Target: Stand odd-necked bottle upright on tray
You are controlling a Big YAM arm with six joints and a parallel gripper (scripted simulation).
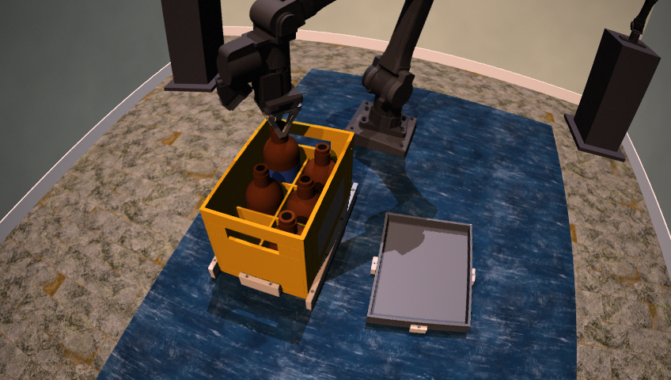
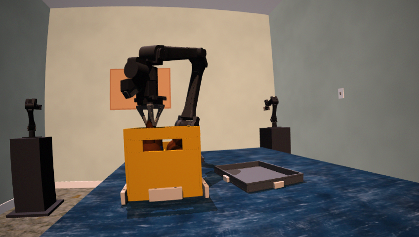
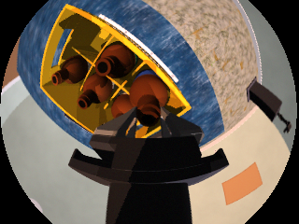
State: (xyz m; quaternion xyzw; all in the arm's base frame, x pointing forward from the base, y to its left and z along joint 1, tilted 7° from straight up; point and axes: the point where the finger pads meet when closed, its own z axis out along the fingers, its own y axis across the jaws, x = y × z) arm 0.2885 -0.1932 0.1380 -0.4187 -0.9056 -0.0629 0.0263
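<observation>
Right now my hand is 9 cm short of the orange crate, 3 cm to the right of it and 10 cm above it. Round my hand: dark grey tray 14 cm ahead, 32 cm to the left, 17 cm below.
</observation>
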